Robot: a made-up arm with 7 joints. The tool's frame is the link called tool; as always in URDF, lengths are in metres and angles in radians.
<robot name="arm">
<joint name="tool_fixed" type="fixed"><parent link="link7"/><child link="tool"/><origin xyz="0.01 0.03 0.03" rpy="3.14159 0 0"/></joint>
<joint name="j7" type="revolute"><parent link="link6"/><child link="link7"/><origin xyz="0.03 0.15 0.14" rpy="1.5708 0 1.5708"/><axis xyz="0 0 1"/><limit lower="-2.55" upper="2.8" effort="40" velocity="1.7"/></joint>
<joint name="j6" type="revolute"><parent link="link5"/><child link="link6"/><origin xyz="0 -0.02 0.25" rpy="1.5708 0 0"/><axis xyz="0 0 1"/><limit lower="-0.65" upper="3.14" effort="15" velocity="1.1"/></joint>
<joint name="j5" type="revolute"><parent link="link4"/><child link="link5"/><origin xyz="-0.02 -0.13 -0.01" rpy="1.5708 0 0"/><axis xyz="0 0 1"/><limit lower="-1.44" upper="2.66" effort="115" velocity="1.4"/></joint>
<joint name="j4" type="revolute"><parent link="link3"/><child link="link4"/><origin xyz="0.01 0.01 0.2" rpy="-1.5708 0 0"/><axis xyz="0 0 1"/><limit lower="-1.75" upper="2.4" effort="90" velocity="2.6"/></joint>
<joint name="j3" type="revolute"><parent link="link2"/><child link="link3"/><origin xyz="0.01 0.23 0.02" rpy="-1.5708 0 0"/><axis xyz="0 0 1"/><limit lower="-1.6" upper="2.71" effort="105" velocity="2.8"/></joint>
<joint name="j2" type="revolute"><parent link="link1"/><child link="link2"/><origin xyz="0.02 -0.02 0.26" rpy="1.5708 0 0"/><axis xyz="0 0 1"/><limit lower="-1.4" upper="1.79" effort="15" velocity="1.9"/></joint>
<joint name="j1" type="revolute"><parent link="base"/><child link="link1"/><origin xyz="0 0.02 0.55"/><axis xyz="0 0 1"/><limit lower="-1.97" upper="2.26" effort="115" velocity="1.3"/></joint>
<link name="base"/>
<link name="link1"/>
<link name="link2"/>
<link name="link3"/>
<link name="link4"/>
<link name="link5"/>
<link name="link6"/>
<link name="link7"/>
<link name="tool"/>
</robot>
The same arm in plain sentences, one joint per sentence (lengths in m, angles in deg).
The arm has seven revolute joints in a row. What follows holds with every joint at zero, and every direction is one of the base frame's. Joint 1 lies 0.0200 m along +y and 0.5500 m along +z from the base frame's origin and turns about +z, from -112.87 to 129.49 deg. Joint 2 lies 0.0200 m along +x and 0.0200 m along -y and 0.2600 m along +z from joint 1 and turns about -y, from -80.21 to 102.56 deg. Joint 3 lies 0.0100 m along +x and 0.0200 m along -y and 0.2300 m along +z from joint 2 and turns about +z, from -91.67 to 155.27 deg. Joint 4 lies 0.0100 m along +x and 0.0100 m along +y and 0.2000 m along +z from joint 3 and turns about +y, from -100.27 to 137.51 deg. Joint 5 lies 0.0200 m along -x and 0.0100 m along -y and 0.1300 m along +z from joint 4 and turns about +z, from -82.51 to 152.41 deg. Joint 6 lies 0.0200 m along -y and 0.2500 m along +z from joint 5 and turns about -y, from -37.24 to 179.91 deg. Joint 7 lies 0.0300 m along +x and 0.1400 m along -y and 0.1500 m along +z from joint 6 and turns about +x, from -146.10 to 160.43 deg. The tool frame, which is the frame that the pose is given for, lies 0.0300 m along +x and 0.0300 m along -y and 0.0100 m along +z from joint 7; its axes are the base frame's turned by roll 0.00, pitch -90.00 and yaw 0.00 deg (as in URDF: about the fixed x, then y, then z).
